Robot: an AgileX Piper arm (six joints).
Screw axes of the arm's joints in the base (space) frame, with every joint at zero. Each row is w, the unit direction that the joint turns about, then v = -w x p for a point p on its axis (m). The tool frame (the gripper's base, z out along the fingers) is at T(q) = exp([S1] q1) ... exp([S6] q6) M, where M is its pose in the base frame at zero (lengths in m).
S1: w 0 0 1 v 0 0 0
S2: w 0 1 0 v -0.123 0 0
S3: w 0 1 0 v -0.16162 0 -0.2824
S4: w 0.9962 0 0.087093 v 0 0.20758 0
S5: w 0 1 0 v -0.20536 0 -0.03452
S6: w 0.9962 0 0.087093 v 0 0.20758 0
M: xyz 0.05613 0 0.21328 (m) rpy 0 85.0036 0 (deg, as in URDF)
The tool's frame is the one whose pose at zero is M.
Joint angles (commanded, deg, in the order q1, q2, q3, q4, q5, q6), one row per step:
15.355, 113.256, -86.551, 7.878, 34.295, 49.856
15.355, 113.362, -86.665, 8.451, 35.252, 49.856
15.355, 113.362, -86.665, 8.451, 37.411, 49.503
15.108, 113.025, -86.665, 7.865, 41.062, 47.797
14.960, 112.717, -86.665, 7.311, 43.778, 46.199
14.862, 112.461, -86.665, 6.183, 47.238, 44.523
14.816, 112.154, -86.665, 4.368, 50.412, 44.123
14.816, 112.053, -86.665, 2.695, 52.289, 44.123
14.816, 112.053, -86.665, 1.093, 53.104, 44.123
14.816, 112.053, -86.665, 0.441, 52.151, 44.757
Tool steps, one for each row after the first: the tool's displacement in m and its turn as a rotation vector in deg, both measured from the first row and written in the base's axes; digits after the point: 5 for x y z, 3 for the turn. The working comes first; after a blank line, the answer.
Tool pose at each row, in the base's axes (x y z in m, rotation vector in deg; the steps are taken from these numbers as rounded here):
0.42160, 0.12306, 0.21989, 51.421, 142.606, 32.114
0.42068, 0.12352, 0.21890, 52.167, 143.480, 32.155
0.41778, 0.12315, 0.21711, 52.221, 145.655, 30.871
0.41286, 0.11993, 0.21679, 50.457, 149.256, 27.929
0.40897, 0.11757, 0.21713, 48.492, 151.979, 25.584
0.40407, 0.11467, 0.21670, 46.014, 155.437, 22.158
0.39952, 0.11120, 0.21700, 44.621, 158.082, 18.376
0.39708, 0.10853, 0.21668, 43.686, 159.520, 15.386
0.39637, 0.10628, 0.21624, 42.634, 160.025, 13.036
0.39798, 0.10584, 0.21667, 42.806, 158.876, 13.035

-0.00092, 0.00046, -0.00099, 0.313, 1.059, -0.086
-0.00382, 0.00009, -0.00278, -0.319, 3.072, 0.495
-0.00874, -0.00313, -0.00310, -2.330, 5.776, 2.378
-0.01263, -0.00549, -0.00276, -4.025, 7.653, 4.143
-0.01753, -0.00839, -0.00319, -6.390, 10.190, 6.290
-0.02208, -0.01186, -0.00289, -8.774, 12.540, 7.445
-0.02452, -0.01453, -0.00321, -10.689, 13.938, 8.029
-0.02523, -0.01678, -0.00365, -12.374, 14.410, 8.450
-0.02362, -0.01722, -0.00322, -12.567, 13.446, 7.927

